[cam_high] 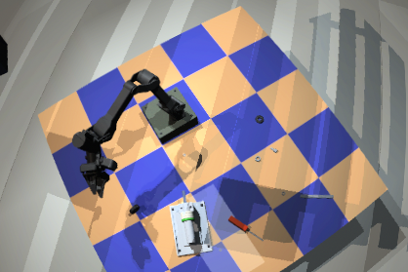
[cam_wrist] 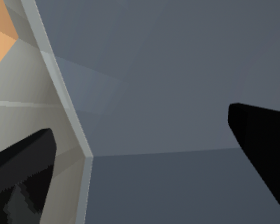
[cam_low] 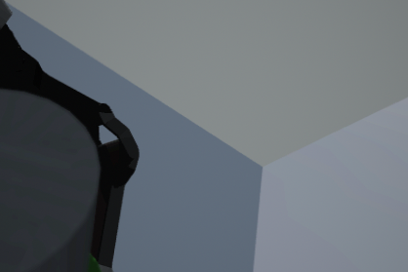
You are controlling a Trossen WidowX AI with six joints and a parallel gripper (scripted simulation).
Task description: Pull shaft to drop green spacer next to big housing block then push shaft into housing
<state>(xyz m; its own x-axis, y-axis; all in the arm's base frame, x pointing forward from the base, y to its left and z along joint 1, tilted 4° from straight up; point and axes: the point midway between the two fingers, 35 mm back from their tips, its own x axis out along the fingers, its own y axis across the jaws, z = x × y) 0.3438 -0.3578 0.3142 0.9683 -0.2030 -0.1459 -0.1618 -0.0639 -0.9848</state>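
Now: gripper tip 60 mm short of the blue-grey shaft, 270 mm to the right of it and 300 mm above it. The rest, counted from my gripper tip: pale disc: 90 mm ahead, 270 mm to the left, 300 mm below; then green spacer: 120 mm ahead, 260 mm to the left, 300 mm below; then black piece: 10 mm behind, 50 mm to the left, 350 mm below.
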